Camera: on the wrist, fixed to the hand. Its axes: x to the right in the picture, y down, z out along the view.
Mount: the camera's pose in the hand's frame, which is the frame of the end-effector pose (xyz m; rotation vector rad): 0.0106 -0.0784 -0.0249 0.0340 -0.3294 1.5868
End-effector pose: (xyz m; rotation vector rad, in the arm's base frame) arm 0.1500 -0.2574 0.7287 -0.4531 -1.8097 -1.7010
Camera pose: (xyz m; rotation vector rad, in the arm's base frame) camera 0.0980 -0.2927 0.6746 -1.6271 -0.9492 -0.4501
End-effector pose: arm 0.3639 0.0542 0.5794 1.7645 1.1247 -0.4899
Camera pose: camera 0.2984 0.0906 0.5439 1.9163 -0.6410 0.2063
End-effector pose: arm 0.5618 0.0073 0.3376 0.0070 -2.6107 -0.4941
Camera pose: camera 0.5574 -0.0755 0.3358 -2.0015 -1.9999 0.1718
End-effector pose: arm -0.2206 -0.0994 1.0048 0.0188 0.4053 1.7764
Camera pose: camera -0.1551 -0.0812 0.9573 -0.7487 -0.1089 -2.8458
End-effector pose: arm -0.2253 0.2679 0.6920 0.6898 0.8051 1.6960
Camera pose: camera -0.2023 0.2886 0.6150 -1.6475 0.1224 -2.4616
